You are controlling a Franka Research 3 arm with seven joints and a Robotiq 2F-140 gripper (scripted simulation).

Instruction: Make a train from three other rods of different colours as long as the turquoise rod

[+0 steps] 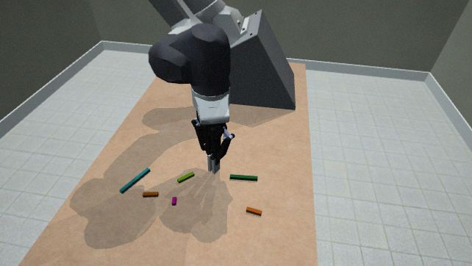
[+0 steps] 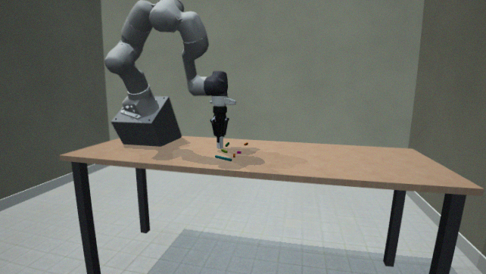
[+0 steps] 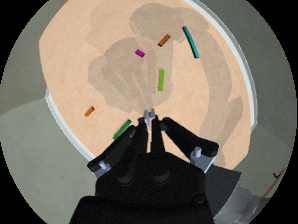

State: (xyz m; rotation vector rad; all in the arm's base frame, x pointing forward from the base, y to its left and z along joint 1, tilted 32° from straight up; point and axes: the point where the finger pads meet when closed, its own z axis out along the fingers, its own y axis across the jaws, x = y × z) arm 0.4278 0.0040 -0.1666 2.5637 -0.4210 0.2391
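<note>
The blue rod lies 3 cm below my hand. Also, from my hand: green rod (1 cm ahead, 9 cm to the left, 3 cm below); magenta rod (14 cm ahead, 6 cm to the right, 3 cm below); lime rod (5 cm ahead, 7 cm to the right, 3 cm below).
</note>
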